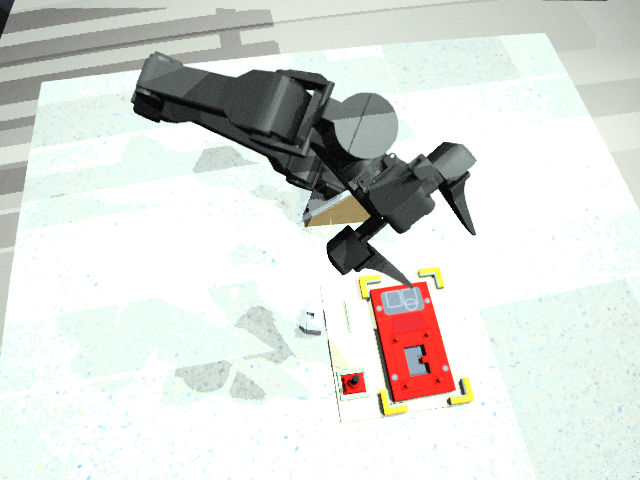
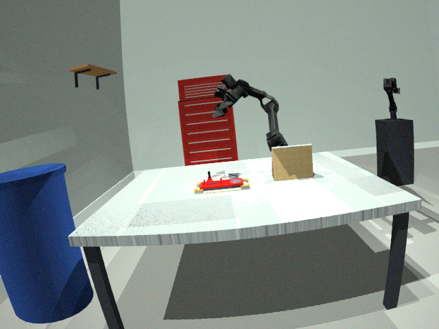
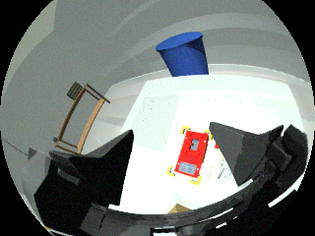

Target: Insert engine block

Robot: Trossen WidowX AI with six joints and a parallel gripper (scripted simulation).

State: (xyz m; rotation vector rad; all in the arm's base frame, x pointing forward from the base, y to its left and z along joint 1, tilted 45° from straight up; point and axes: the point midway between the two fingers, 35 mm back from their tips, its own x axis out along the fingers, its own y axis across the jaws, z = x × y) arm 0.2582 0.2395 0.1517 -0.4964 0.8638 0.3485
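The grey engine block is 4 cm behind my gripper tip, 15 cm to the right of it and 32 cm below it.
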